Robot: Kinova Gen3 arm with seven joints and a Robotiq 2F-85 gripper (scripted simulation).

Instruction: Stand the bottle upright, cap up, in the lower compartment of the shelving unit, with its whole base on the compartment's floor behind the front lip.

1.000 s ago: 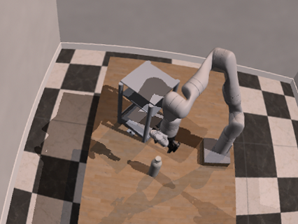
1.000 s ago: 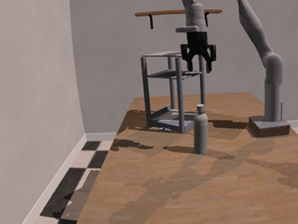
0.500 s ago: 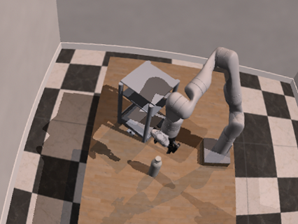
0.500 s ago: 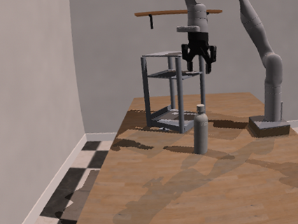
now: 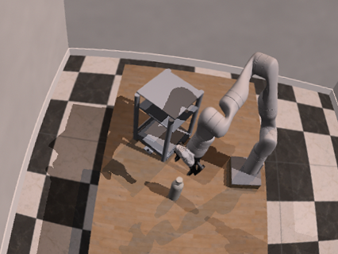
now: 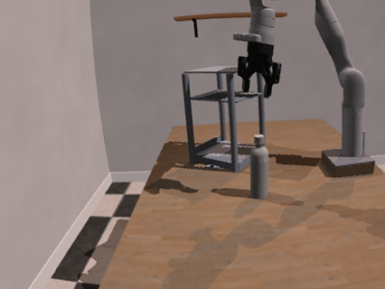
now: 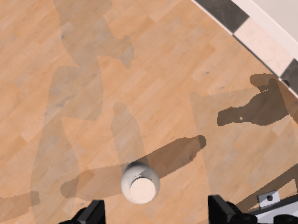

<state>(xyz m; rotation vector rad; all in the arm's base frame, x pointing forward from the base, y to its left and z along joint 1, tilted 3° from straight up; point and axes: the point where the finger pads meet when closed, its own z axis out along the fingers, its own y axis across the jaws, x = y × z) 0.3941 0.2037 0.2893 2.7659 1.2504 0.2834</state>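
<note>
Now: hand 20 cm above the white bottle. From my hand the other things lie so: shelving unit (35 cm to the right, 14 cm below, 10 cm ahead).
</note>
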